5 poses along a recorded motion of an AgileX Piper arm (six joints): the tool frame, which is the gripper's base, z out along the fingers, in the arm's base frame.
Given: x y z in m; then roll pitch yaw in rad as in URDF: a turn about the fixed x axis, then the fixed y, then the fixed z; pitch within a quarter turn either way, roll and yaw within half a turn.
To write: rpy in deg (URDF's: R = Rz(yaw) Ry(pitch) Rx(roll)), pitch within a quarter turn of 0, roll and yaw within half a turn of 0; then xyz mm. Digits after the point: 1 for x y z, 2 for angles.
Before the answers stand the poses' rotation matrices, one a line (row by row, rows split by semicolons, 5 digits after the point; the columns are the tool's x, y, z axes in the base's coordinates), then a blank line. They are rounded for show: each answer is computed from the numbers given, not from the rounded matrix.
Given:
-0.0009, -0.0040, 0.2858, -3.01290, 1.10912, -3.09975
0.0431, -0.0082, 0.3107, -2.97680, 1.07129, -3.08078
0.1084, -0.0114, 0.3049, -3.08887, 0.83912, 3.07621
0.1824, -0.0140, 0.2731, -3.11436, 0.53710, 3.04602
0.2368, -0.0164, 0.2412, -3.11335, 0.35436, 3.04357
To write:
-0.44506 0.07332 0.89249; -0.01863 0.99567 -0.09108; -0.89531 -0.05717 -0.44177
-0.47811 0.08379 0.87430; -0.02911 0.99338 -0.11112; -0.87782 -0.07858 -0.47250
-0.66669 0.10437 0.73799; 0.04365 0.99391 -0.10113; -0.74406 -0.03521 -0.66719
-0.85528 0.10926 0.50652; 0.08199 0.99374 -0.07591; -0.51165 -0.02340 -0.85888
-0.93337 0.10758 0.34242; 0.09179 0.99384 -0.06205; -0.34699 -0.02648 -0.93749

-172.63, 63.55, -177.60, -0.9, -4.0, 285.8
-170.56, 61.38, -176.52, 43.1, -8.2, 310.7
-176.98, 48.08, 176.25, 108.4, -11.4, 304.9
-178.44, 30.77, 174.52, 182.4, -14.0, 273.1
-178.38, 20.30, 174.38, 236.8, -16.4, 241.2

